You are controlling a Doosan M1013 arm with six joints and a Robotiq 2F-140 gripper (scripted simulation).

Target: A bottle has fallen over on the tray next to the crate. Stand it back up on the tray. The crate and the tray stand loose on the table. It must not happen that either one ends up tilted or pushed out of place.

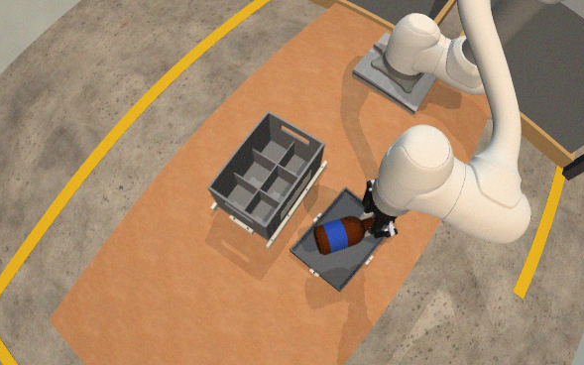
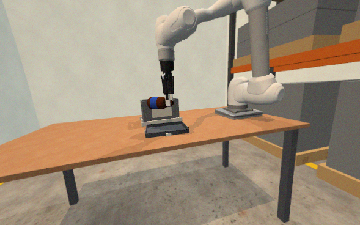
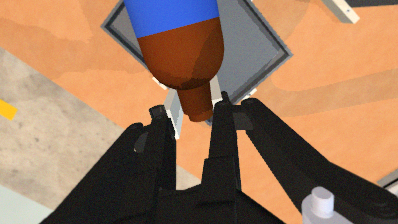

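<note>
The bottle is 50 mm ahead of my hand, 30 mm to the right of it and 20 mm below it. Also, from my hand: grey crate 50 mm ahead, 290 mm to the right, 110 mm below; then grey tray 30 mm ahead, 30 mm to the right, 180 mm below.
</note>
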